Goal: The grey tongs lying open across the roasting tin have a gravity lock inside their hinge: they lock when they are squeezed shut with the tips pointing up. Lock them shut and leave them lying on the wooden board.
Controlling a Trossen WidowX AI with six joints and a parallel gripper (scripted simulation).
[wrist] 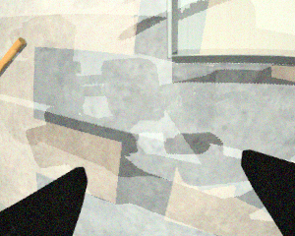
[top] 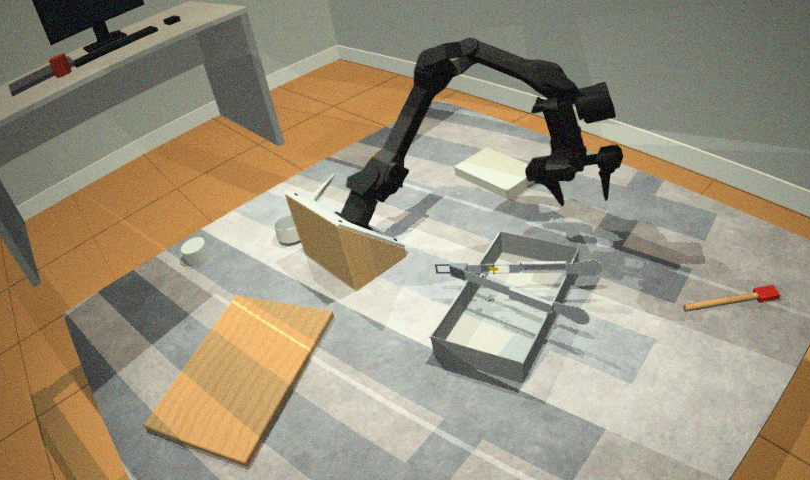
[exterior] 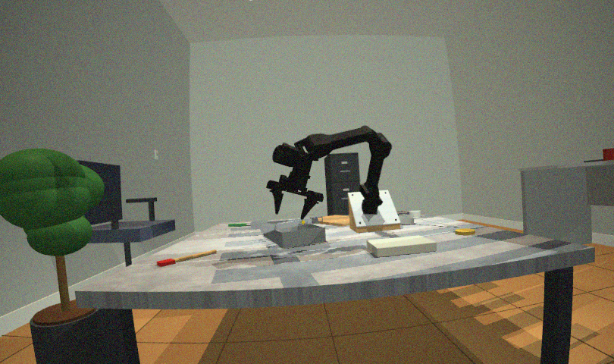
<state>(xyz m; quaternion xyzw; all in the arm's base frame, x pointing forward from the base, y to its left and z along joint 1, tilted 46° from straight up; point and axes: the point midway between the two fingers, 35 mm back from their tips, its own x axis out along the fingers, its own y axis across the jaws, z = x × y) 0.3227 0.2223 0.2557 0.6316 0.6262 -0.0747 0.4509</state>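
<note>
Now: the yellow lock piece 220 mm to the right of my gripper tip, 50 mm below it and 30 mm behind it. From my gripper tip the other things lie so: red-headed hammer (340 mm ahead, 110 mm below, 100 mm to the left); cream block (340 mm behind, 100 mm below, 70 mm to the left); grey roasting tin (230 mm to the right, 90 mm below, 20 mm ahead).
</note>
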